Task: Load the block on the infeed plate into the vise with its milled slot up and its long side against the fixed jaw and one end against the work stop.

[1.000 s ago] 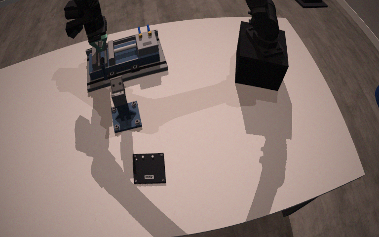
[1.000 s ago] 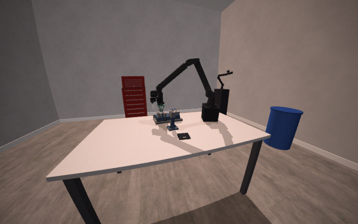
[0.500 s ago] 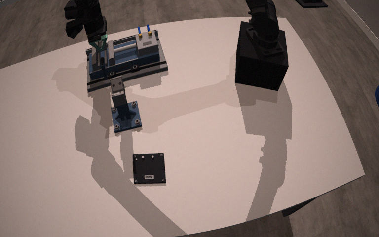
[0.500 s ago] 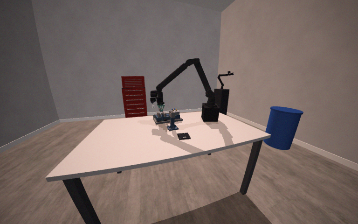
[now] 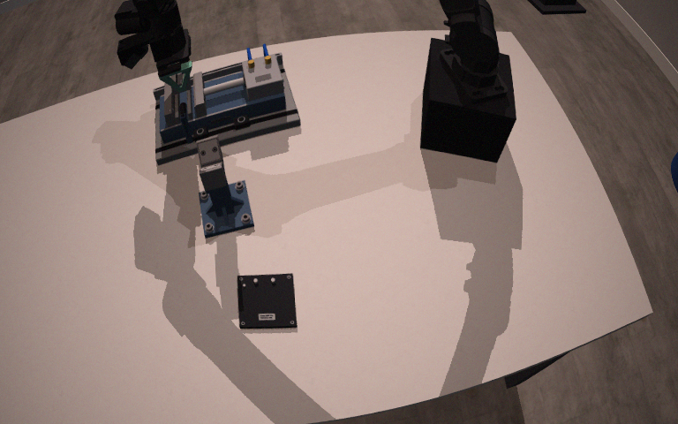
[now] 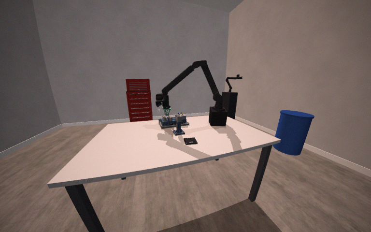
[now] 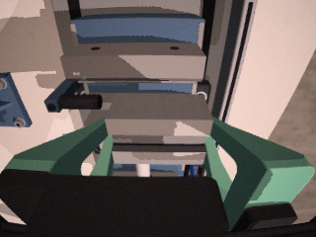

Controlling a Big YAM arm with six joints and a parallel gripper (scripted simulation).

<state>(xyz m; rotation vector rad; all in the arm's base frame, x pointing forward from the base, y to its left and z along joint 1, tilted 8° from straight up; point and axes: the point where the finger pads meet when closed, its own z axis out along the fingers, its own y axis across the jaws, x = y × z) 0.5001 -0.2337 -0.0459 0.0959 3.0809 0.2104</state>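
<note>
Right now my hand is 1 cm below the part. From my hand the other things lie so: fixed jaw 3 cm ahead, 2 cm to the left, 4 cm below; moving jaw 3 cm behind, 2 cm to the left, 4 cm below; dark short rod 1 cm ahead, 7 cm to the left, 3 cm below.
</note>
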